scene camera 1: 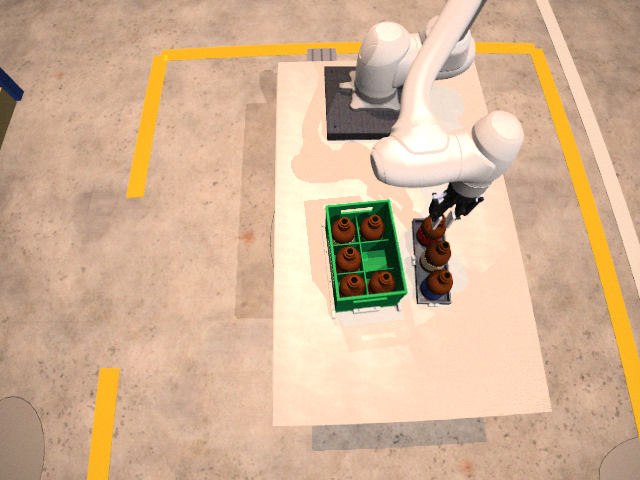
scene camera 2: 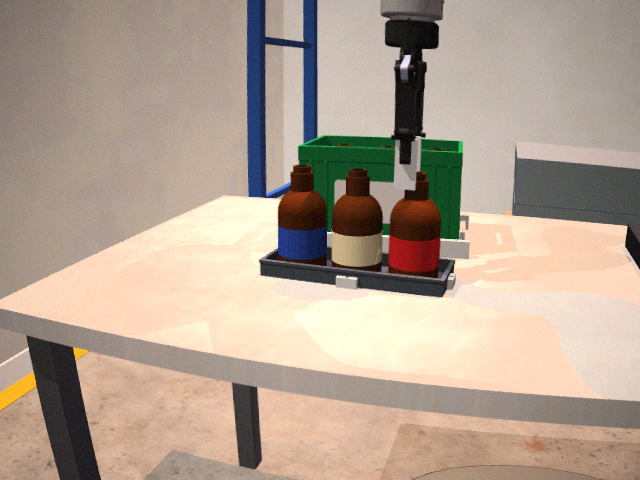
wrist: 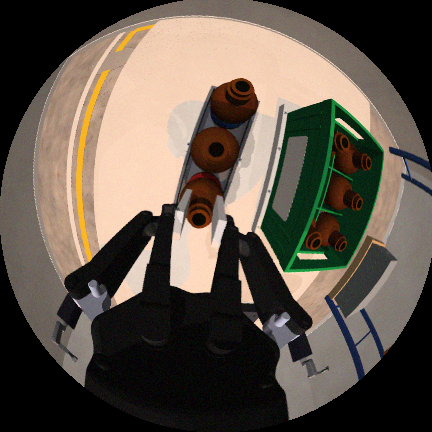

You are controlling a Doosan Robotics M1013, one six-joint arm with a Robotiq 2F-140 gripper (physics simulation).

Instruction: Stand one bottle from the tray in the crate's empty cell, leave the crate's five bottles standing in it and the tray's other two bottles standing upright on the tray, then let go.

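Where they show: gripper, fingertip midpoint: (scene camera 1: 439, 224) (scene camera 2: 406, 186) (wrist: 201, 202); arm's base, link origin: (scene camera 1: 373, 92).
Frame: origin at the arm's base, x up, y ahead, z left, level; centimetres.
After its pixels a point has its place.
My gripper (scene camera 1: 444, 219) {z 14.8, x 10.1, y 57.6 cm} (scene camera 2: 408, 175) {z 14.8, x 10.1, y 57.6 cm} (wrist: 201, 202) {z 14.8, x 10.1, y 57.6 cm} is shut on the neck of the red-labelled bottle (scene camera 1: 427, 236) {z 12.6, x 4.3, y 59.1 cm} (scene camera 2: 414, 253) {z 18.4, x 1.5, y 55.5 cm} (wrist: 200, 192) {z 15.3, x 8.1, y 58.3 cm}, which stands upright at one end of the dark tray (scene camera 1: 417, 279) {z 9.8, x -1.4, y 71.0 cm} (scene camera 2: 310, 274) {z 19.8, x -2.7, y 70.2 cm} (wrist: 244, 137) {z 10.1, x -1.3, y 69.0 cm}. The cream-labelled bottle (scene camera 1: 436, 254) {z 13.5, x 8.2, y 66.1 cm} (scene camera 2: 356, 250) {z 18.7, x 1.2, y 63.8 cm} (wrist: 202, 150) {z 16.5, x 11.1, y 64.2 cm} stands upright in the tray's middle and the blue-labelled bottle (scene camera 1: 438, 284) {z 13.2, x 8.3, y 75.0 cm} (scene camera 2: 302, 242) {z 18.1, x 1.4, y 72.1 cm} (wrist: 232, 107) {z 14.6, x 8.2, y 71.3 cm} at the far end. The green crate (scene camera 1: 395, 248) {z 1.0, x 11.9, y 65.6 cm} (scene camera 2: 445, 201) {z 0.3, x 5.4, y 53.9 cm} (wrist: 315, 120) {z 2.7, x 9.8, y 74.9 cm} holds several upright brown bottles (scene camera 1: 343, 232) {z -13.1, x 8.7, y 59.6 cm} (wrist: 337, 192) {z -8.8, x 7.9, y 66.3 cm}. Its empty cell (scene camera 1: 377, 258) {z -1.8, x -3.1, y 63.7 cm} is the middle one on the tray side.
The crate's high wall faces the tray across a narrow gap. Pale brackets (scene camera 2: 454, 249) {z 1.3, x -2.4, y 51.8 cm} lie along the crate's foot. The arm's dark base plate (scene camera 1: 356, 124) {z -7.1, x 0.3, y 15.0 cm} is on the table (scene camera 1: 413, 382) {z 7.0, x -3.9, y 100.8 cm} beyond the crate. A grey box (scene camera 2: 573, 180) and a blue frame (scene camera 2: 255, 103) stand in the background.
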